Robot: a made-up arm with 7 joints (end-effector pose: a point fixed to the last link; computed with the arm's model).
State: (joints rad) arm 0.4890 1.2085 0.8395 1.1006 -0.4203 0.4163 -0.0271
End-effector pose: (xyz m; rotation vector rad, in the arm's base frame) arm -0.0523 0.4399 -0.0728 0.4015 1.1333 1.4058
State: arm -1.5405 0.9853 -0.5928 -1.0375 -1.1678 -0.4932 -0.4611
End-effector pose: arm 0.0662 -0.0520 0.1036 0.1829 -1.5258 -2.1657
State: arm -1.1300 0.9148 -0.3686 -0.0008 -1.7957 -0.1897 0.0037
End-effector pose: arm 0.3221 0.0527 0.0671 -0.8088 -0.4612 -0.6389
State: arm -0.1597 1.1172 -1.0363 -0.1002 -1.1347 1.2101 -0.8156
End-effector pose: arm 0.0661 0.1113 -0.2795 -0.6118 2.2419 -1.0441
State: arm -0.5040 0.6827 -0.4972 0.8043 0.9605 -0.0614 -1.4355
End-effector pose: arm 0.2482 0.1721 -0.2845 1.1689 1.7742 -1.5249
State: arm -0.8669 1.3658 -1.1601 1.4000 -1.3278 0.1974 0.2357
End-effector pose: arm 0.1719 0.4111 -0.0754 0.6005 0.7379 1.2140
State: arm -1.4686 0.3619 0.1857 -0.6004 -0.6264 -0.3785 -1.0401
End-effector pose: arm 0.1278 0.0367 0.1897 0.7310 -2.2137 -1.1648
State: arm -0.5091 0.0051 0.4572 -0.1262 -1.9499 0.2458 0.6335
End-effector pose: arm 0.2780 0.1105 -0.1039 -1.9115 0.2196 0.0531
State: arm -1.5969 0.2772 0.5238 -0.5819 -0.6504 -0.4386 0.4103
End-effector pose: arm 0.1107 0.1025 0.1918 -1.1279 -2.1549 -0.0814
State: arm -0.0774 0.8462 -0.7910 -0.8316 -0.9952 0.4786 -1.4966
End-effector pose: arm 0.1007 -0.0403 -0.1426 -0.8933 0.3958 -2.5860
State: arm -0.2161 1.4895 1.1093 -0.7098 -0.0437 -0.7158 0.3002
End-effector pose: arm 0.0867 0.0683 0.1597 1.4465 -2.1218 -0.1868
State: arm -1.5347 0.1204 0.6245 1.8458 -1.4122 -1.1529 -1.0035
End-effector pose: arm 0.3549 0.0059 -0.1737 -0.9031 -0.7314 0.3121
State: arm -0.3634 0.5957 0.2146 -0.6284 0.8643 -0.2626 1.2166
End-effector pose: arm 0.2163 0.0792 0.0040 0.6686 -1.7779 0.9897
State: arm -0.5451 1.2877 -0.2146 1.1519 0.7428 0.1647 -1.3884
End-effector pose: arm 0.1836 0.3992 -0.0908 0.6741 2.0678 -0.3296
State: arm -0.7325 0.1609 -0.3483 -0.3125 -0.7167 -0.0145 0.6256
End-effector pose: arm 0.2580 -0.0697 -0.0180 -0.6564 -0.3328 -0.1757
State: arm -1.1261 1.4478 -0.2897 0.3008 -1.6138 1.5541 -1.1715
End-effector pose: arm 0.2768 0.1988 0.0735 -0.7125 0.8772 -1.2735
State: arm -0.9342 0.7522 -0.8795 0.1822 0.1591 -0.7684 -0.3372
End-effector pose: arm 0.2907 -0.0186 -0.1264 1.0337 -0.7747 -1.4192
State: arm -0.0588 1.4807 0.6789 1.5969 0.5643 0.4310 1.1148
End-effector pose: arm -0.0229 0.4470 -0.0327 2.0506 1.0735 2.0558
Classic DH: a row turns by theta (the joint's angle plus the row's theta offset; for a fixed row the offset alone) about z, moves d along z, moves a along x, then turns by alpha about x. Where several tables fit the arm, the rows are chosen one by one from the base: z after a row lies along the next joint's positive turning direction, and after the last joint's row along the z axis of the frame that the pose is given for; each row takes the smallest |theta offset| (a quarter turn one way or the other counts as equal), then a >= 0, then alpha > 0; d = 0 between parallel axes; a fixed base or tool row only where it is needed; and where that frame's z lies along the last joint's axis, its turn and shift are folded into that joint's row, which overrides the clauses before.
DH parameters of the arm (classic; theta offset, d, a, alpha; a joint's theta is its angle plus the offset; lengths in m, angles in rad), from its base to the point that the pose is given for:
base (fixed): -0.071 0 0 -1.3004
joint 1: -1.3111 0.034 -0.012 -1.5708
joint 2: 1.2915 -0.0002 -0.006 1.5708
joint 3: 1.5708 -0.1796 0.0157 -1.5708
joint 4: 1.5708 0.003 0.015 1.5708
joint 5: 0 0.1948 0.0002 -1.5708
joint 6: -1.5708 0 0.0422 1.5708
joint 7: 0 0.0005 0 0

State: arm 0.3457 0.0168 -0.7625 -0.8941 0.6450 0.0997 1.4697
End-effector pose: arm 0.1109 -0.0645 -0.0842 -0.0878 -0.3988 1.0867
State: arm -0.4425 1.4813 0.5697 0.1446 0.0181 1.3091 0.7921
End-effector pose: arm 0.1928 0.2899 0.1250 0.9574 0.2794 2.0073
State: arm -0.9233 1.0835 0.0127 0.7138 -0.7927 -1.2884 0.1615
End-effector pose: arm 0.2805 0.2629 0.0342 0.2212 -1.5260 0.4105
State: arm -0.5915 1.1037 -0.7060 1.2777 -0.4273 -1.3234 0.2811
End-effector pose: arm 0.1997 0.3201 -0.1659 0.9534 -0.3516 0.0060
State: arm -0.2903 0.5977 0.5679 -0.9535 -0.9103 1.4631 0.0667
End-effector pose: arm 0.1634 0.1032 0.0070 0.1758 0.3832 -0.2002
